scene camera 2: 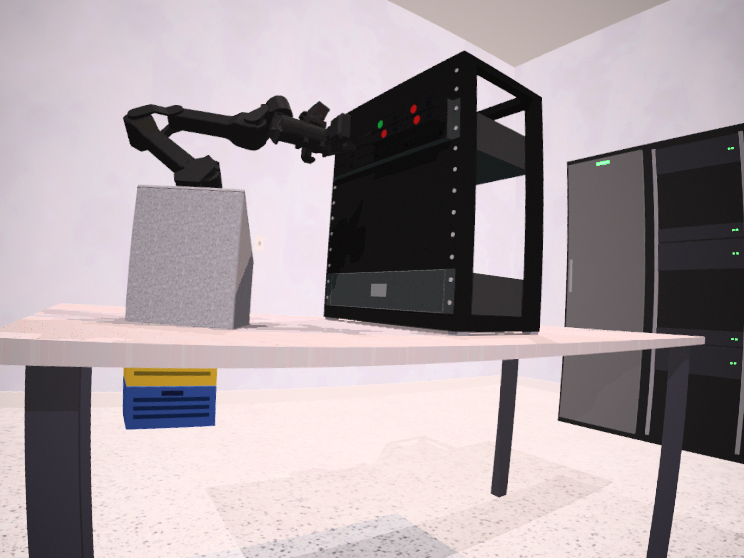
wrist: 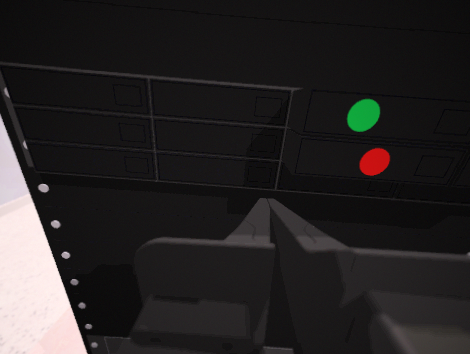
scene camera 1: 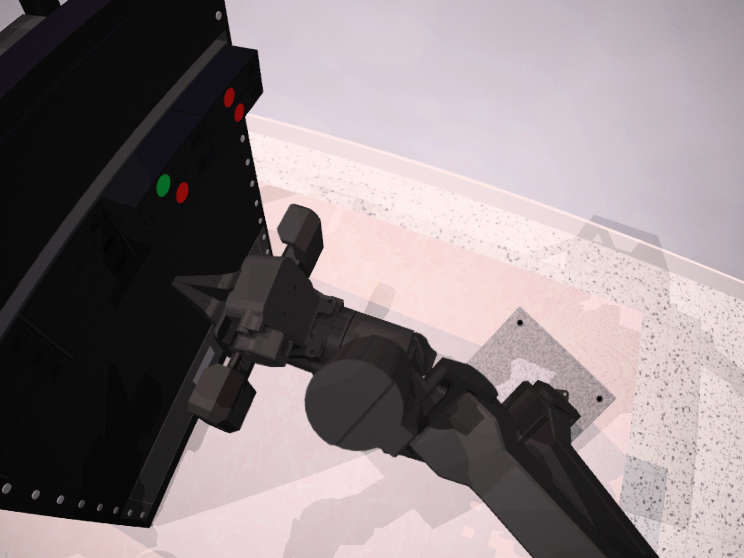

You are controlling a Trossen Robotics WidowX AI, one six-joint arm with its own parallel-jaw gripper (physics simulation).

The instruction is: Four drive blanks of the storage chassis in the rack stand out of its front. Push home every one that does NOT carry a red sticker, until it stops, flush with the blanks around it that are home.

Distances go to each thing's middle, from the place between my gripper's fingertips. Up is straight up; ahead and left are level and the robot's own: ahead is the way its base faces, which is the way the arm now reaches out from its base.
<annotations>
Now: hand 20 cm short of the black rack (scene camera 1: 107, 353), 12 cm above it and 3 cm to the left of it.
</annotations>
